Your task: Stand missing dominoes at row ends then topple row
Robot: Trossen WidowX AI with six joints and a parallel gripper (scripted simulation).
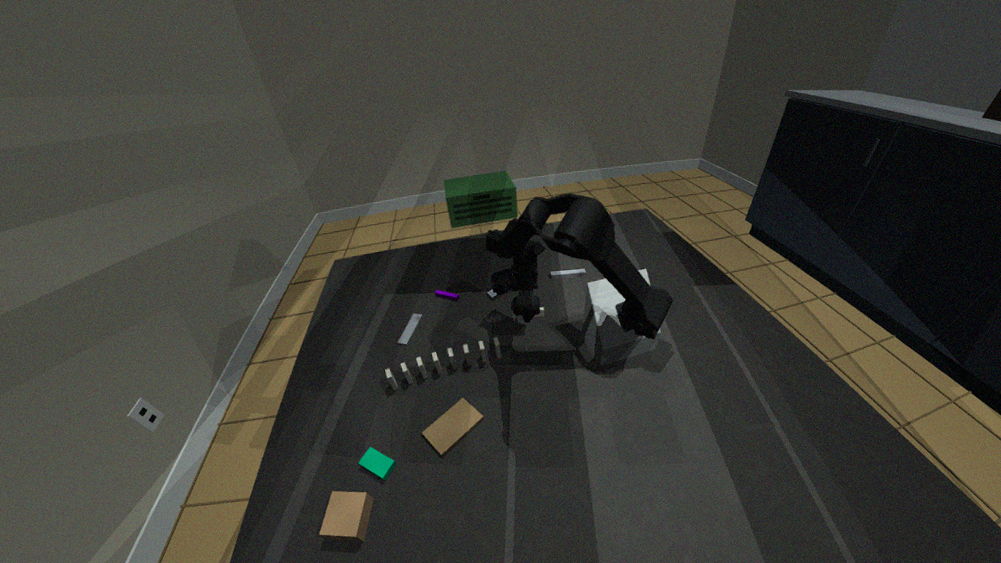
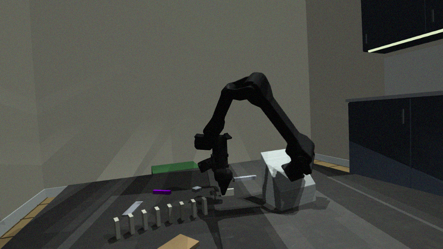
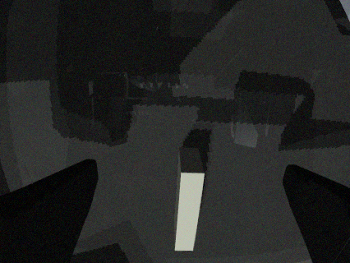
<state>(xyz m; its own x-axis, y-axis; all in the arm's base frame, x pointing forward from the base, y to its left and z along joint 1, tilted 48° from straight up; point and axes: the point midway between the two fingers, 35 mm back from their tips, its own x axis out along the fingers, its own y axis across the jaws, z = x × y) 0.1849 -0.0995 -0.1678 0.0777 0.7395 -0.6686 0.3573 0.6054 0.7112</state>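
Now: gripper tip 6 cm short of the small grey block, 12 cm to the left of it and 1 cm above it. Round my gripper tip: purple bar (19 cm ahead, 17 cm to the right, 1 cm below); grey slab (32 cm ahead, 7 cm to the right, 2 cm below); tan flat board (26 cm ahead, 25 cm to the left, 2 cm below).
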